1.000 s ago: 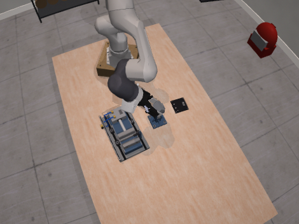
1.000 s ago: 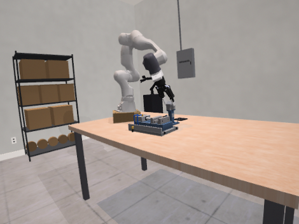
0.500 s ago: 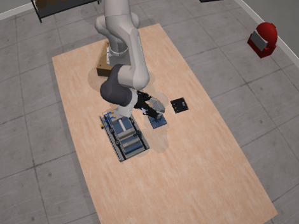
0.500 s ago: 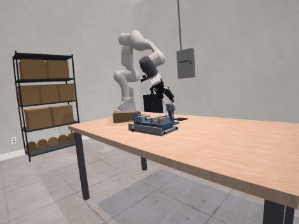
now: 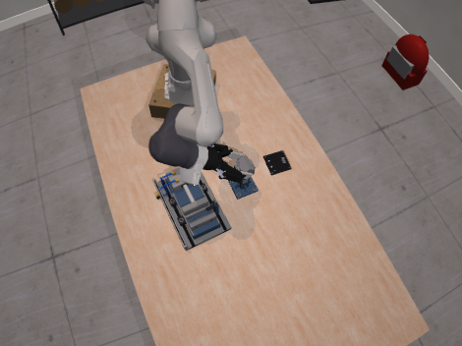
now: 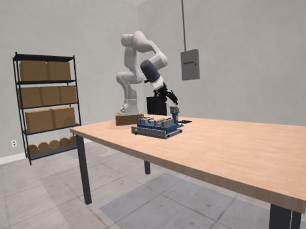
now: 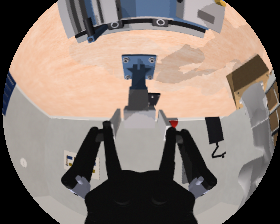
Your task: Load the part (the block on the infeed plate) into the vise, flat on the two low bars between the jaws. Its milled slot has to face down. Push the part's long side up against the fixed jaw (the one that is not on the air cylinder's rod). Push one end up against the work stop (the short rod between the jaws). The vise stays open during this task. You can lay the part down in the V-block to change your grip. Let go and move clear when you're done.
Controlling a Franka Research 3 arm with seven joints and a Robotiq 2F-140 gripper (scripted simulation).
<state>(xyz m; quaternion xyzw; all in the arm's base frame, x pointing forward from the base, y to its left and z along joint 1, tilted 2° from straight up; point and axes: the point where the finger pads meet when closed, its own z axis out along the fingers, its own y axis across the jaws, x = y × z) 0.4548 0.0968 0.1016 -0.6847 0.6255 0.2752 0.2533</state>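
The part lies 20 mm to the left of my hand and 20 mm below it. From my hand the other things lie so: vise 30 mm ahead, 200 mm to the right, 130 mm below; black infeed plate 60 mm behind, 180 mm to the left, 170 mm below.
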